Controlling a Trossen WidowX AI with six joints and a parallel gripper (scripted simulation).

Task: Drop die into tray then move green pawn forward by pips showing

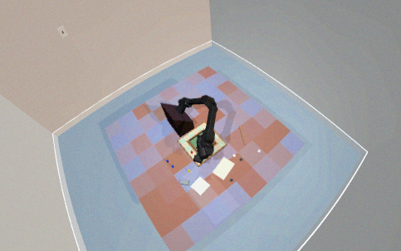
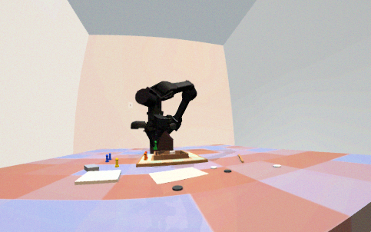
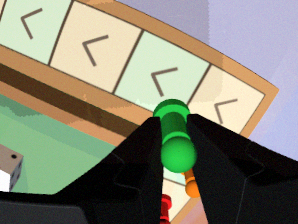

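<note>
Now: gripper tip 50 mm to the left of the orange pawn, 40 mm past it and 40 mm above it. Round my gripper tip: white die: 120 mm behind, 70 mm to the left, 50 mm below; then red pawn: 80 mm behind, 50 mm to the right, 40 mm below; then green pawn: 10 mm above.
</note>
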